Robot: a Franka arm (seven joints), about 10 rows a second.
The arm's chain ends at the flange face. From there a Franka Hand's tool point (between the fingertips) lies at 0.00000 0.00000 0.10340 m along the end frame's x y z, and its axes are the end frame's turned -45 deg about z.
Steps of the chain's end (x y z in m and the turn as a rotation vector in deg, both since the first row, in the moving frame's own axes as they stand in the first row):
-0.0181 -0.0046 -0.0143 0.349 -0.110 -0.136
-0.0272 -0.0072 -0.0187 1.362 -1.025 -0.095
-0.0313 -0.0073 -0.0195 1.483 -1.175 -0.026
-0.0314 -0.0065 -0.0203 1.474 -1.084 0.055
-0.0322 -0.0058 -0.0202 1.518 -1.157 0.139
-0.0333 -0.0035 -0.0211 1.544 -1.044 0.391
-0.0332 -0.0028 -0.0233 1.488 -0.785 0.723
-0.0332 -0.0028 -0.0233 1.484 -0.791 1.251
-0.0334 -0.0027 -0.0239 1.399 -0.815 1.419
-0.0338 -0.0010 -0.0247 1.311 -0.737 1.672
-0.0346 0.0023 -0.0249 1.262 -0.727 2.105
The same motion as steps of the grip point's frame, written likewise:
-0.0092 -0.0166 -0.0143 0.325 0.169 -0.136
-0.0137 -0.0274 -0.0187 1.688 0.238 -0.095
-0.0166 -0.0307 -0.0196 1.879 0.218 -0.026
-0.0171 -0.0301 -0.0204 1.809 0.276 0.055
-0.0182 -0.0303 -0.0203 1.892 0.255 0.139
-0.0204 -0.0293 -0.0212 1.830 0.354 0.391
-0.0206 -0.0284 -0.0233 1.607 0.497 0.723
-0.0206 -0.0283 -0.0233 1.609 0.490 1.251
-0.0209 -0.0283 -0.0239 1.566 0.413 1.419
-0.0224 -0.0272 -0.0247 1.448 0.406 1.672
-0.0254 -0.0254 -0.0249 1.406 0.378 2.105

